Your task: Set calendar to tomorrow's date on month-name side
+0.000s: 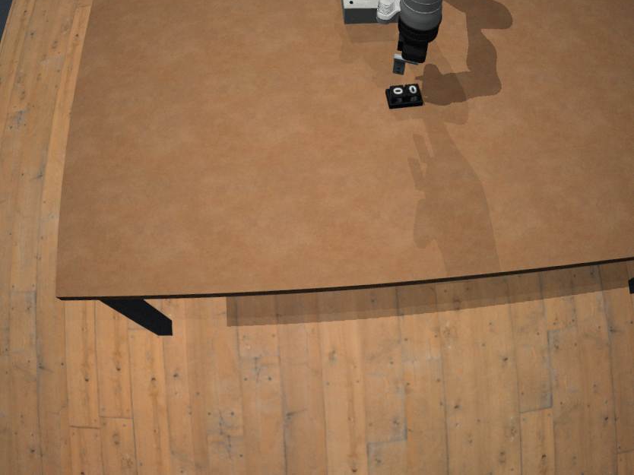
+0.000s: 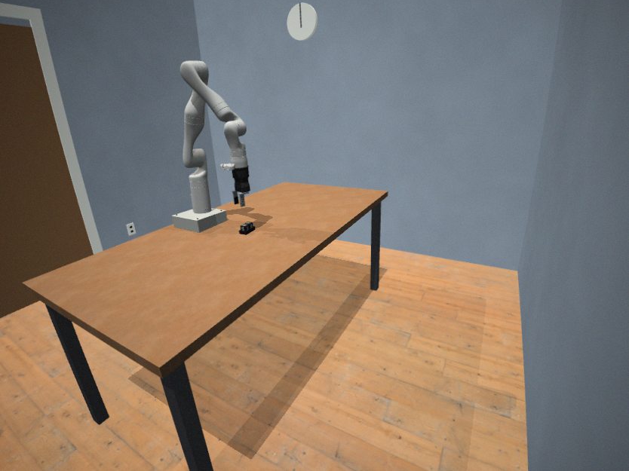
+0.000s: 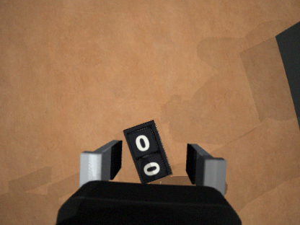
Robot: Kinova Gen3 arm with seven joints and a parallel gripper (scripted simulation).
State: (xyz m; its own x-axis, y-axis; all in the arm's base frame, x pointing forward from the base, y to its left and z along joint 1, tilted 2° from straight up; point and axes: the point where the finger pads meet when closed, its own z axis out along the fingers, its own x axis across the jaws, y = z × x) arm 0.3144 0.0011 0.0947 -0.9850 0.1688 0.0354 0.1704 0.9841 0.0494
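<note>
My hand is 10 mm short of the black tray, 20 mm to the right of it and 150 mm above it.
</note>
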